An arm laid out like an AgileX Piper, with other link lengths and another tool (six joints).
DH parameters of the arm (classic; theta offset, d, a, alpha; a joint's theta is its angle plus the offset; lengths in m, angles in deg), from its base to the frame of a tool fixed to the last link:
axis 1: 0 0.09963 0 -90
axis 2: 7.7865 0 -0.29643 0
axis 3: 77.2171 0 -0.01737 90
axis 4: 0 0.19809 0 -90
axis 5: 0 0 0 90
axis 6: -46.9 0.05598 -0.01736 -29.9
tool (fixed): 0 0.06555 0 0
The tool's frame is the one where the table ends.
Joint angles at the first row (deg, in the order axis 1, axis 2, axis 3, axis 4, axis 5, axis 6):
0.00 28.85 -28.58 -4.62 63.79 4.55
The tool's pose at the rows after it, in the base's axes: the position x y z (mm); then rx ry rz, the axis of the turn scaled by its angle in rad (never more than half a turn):
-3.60, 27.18, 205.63, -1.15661, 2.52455, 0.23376
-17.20, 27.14, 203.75, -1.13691, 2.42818, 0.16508
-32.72, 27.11, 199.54, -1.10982, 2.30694, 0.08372
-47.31, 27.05, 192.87, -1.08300, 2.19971, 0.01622
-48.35, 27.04, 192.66, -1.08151, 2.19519, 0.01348
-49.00, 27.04, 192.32, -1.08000, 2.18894, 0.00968
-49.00, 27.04, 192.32, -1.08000, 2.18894, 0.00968
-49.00, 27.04, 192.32, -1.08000, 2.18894, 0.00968
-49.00, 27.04, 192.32, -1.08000, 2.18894, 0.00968
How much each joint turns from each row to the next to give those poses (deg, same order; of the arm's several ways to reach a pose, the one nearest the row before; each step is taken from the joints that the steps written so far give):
0.00 -5.95 0.05 -0.01 0.49 -0.17
0.03 -6.91 0.00 0.00 0.56 0.00
0.00 -8.35 0.00 0.01 0.43 0.00
0.00 -7.86 -0.07 -0.01 0.98 0.00
0.00 -0.41 -0.11 0.01 0.22 0.00
0.00 -0.40 0.00 0.00 0.00 0.00
0.00 0.00 0.00 0.00 0.00 0.00
0.00 0.00 0.00 0.00 0.00 0.00
0.00 0.00 0.00 0.00 0.00 0.00

